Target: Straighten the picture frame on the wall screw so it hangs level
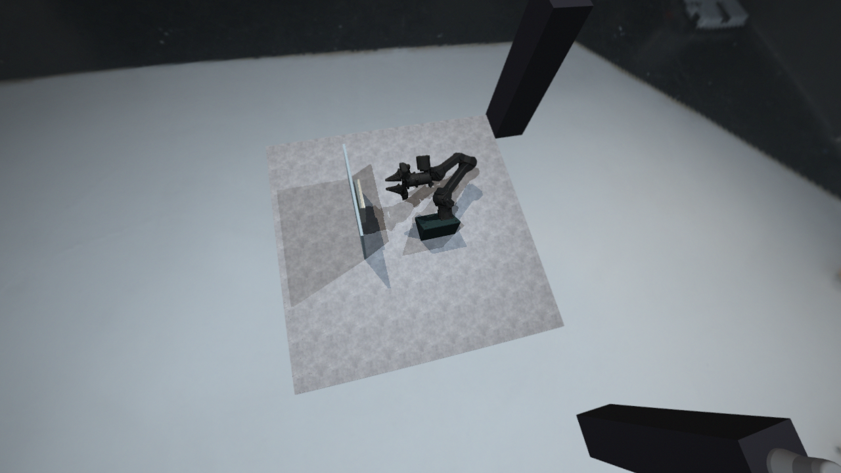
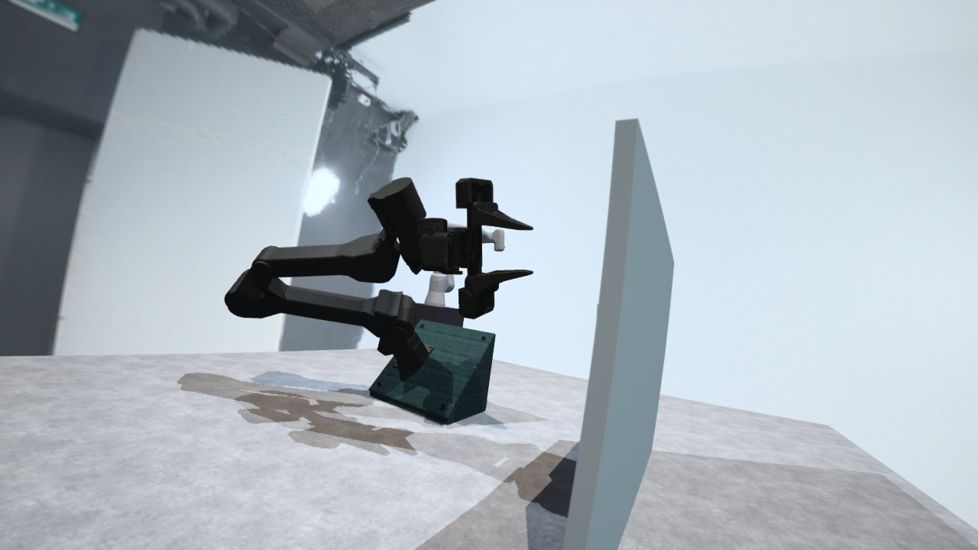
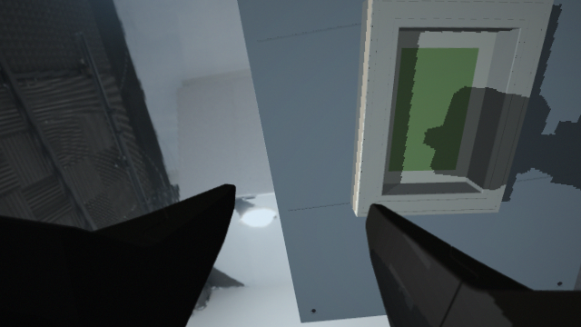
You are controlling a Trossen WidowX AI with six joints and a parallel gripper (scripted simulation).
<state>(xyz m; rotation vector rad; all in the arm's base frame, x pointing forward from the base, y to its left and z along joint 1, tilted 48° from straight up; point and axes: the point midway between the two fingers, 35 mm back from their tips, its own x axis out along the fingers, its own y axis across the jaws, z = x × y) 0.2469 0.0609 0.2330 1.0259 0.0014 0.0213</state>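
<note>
Now: gripper tip 130 mm short of the picture frame, 110 mm above it and 10 mm to the right of it. From my gripper tip the other things lie so: grey-blue wall panel: 140 mm ahead, 120 mm below, 10 mm to the left.
</note>
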